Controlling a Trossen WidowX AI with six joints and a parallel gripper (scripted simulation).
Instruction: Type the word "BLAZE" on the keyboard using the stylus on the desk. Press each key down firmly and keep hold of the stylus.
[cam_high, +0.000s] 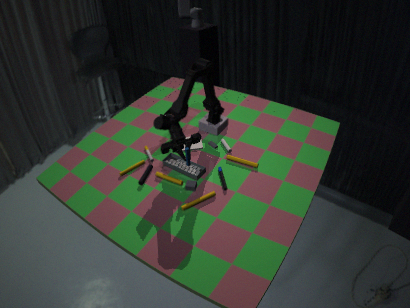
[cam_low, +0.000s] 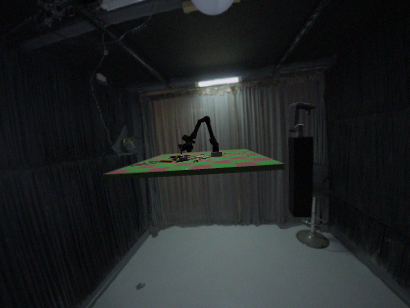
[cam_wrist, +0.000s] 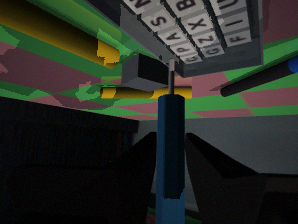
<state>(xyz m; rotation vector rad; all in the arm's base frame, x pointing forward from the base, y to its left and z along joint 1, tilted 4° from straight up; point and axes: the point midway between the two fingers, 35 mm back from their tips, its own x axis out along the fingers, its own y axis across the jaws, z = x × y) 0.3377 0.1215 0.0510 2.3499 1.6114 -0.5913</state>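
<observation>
Now: the grey block 7 cm to the left of my gripper tip, 7 cm below it and 6 cm ahead of it. From my gripper tip the other things lie so: blue stylus (1 cm below); stylus tip (5 cm below); blue-tipped pen (12 cm to the left, 9 cm behind, 8 cm below).
</observation>
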